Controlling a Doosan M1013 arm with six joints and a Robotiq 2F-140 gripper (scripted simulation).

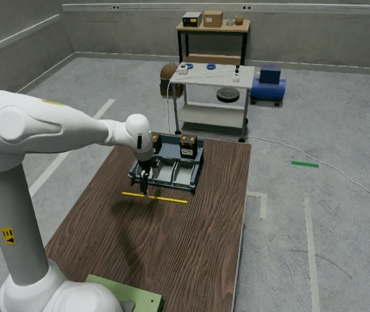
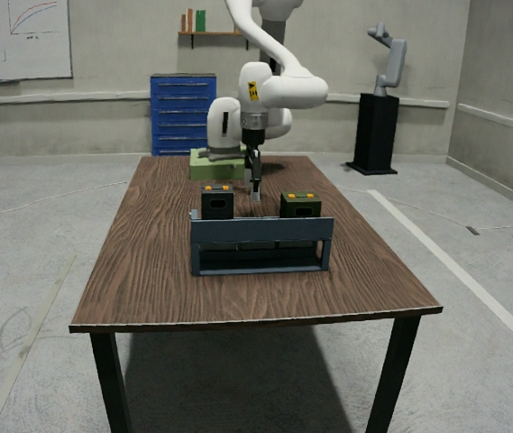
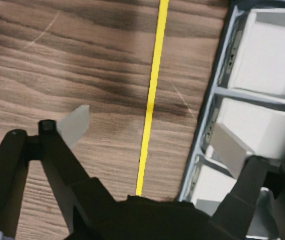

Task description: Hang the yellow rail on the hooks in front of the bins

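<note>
The yellow rail lies 11 cm below my hand.
</note>
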